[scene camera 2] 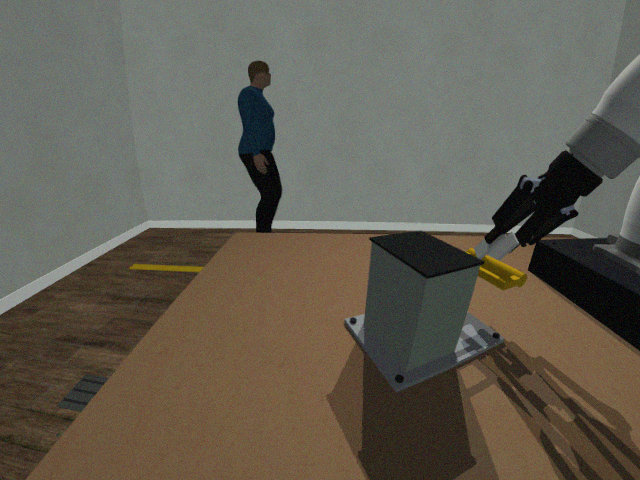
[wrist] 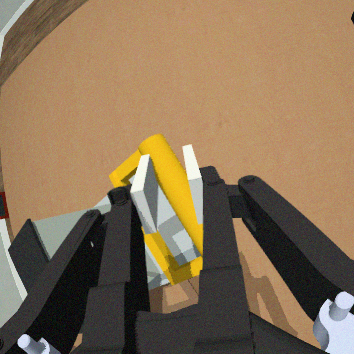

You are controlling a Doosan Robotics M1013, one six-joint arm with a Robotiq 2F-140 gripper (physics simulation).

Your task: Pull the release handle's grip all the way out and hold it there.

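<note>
The release handle's yellow grip [scene camera 2: 504, 274] [wrist: 172, 182] stands out from the side of a grey-green box [scene camera 2: 393, 304] [wrist: 67, 227] with a black top, towards the robot. The box stands upright on a bolted metal plate [scene camera 2: 381, 360] on the table. My gripper [scene camera 2: 486, 252] [wrist: 169, 166] is shut on the grip, coming down at a slant from the upper right in the scene view. In the wrist view the pale fingertips lie on both sides of the yellow bar. The inner link between grip and box is largely hidden by the fingers and the box.
The brown table top [scene camera 2: 248, 351] [wrist: 250, 90] extends around the box. The black robot base block [scene camera 2: 584, 284] is at the right. A person in a blue top [scene camera 2: 256, 124] stands beyond the table's far edge. A yellow strip [scene camera 2: 168, 268] lies on the floor at the left.
</note>
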